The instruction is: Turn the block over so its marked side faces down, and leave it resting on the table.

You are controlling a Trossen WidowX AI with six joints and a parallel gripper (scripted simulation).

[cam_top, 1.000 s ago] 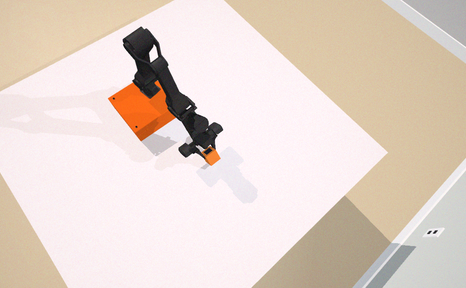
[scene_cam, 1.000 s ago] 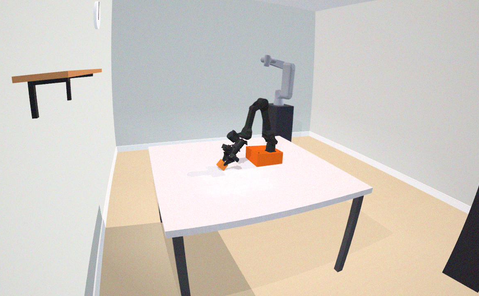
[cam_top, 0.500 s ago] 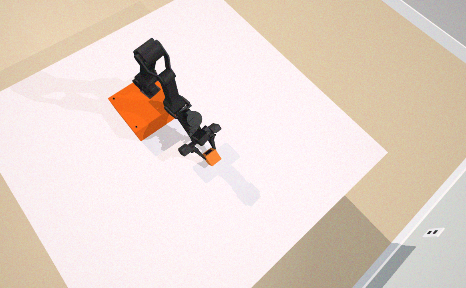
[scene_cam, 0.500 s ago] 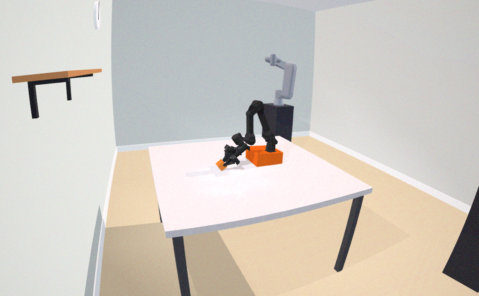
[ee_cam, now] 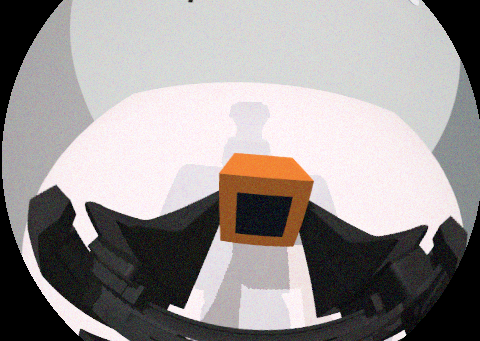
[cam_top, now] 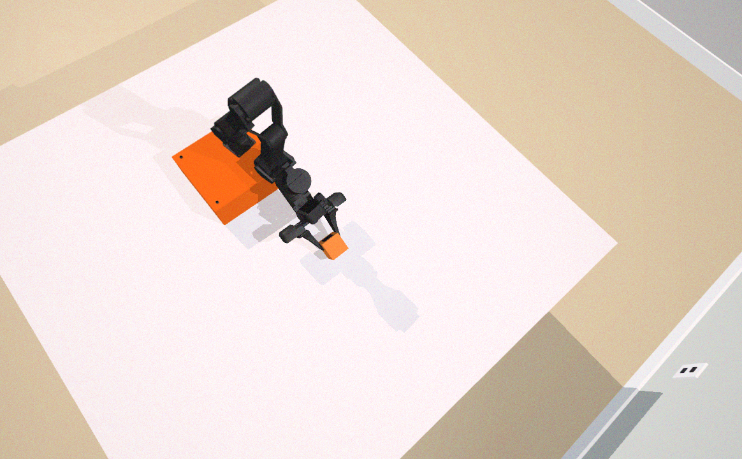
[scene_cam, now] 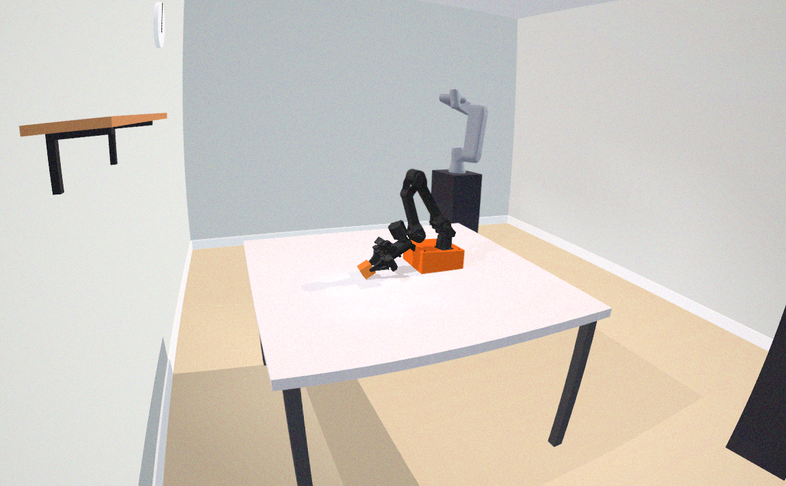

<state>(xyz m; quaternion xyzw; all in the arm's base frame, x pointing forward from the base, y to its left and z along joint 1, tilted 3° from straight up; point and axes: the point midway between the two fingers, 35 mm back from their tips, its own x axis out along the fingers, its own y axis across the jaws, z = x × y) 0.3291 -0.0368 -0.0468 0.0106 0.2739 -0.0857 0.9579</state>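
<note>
My gripper tip is 1 cm past the orange block.
</note>
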